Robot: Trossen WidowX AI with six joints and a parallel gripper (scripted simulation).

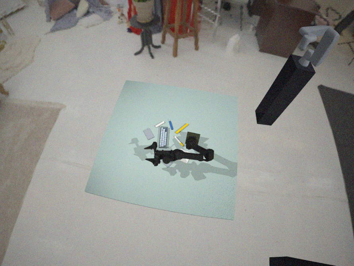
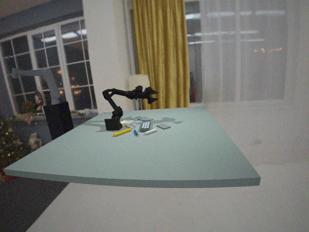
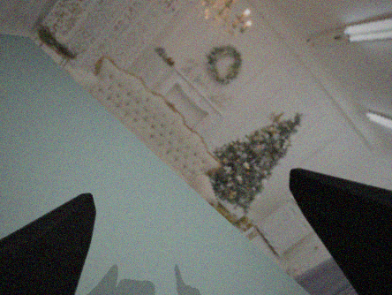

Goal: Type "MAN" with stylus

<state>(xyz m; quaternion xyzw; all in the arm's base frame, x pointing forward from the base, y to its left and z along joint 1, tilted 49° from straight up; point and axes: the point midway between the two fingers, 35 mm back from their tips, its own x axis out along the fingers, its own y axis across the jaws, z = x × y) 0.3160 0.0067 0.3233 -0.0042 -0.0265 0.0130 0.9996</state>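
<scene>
Now: the M key 330 mm to the right of my gripper tip, 200 mm below it and 90 mm behind it. Also, from my gripper tip: grey pad 280 mm to the right, 210 mm below, 30 mm ahead; then white pad 310 mm behind, 210 mm below, 100 mm to the right; then white-and-yellow pen 270 mm behind, 230 mm to the right, 200 mm below.
</scene>
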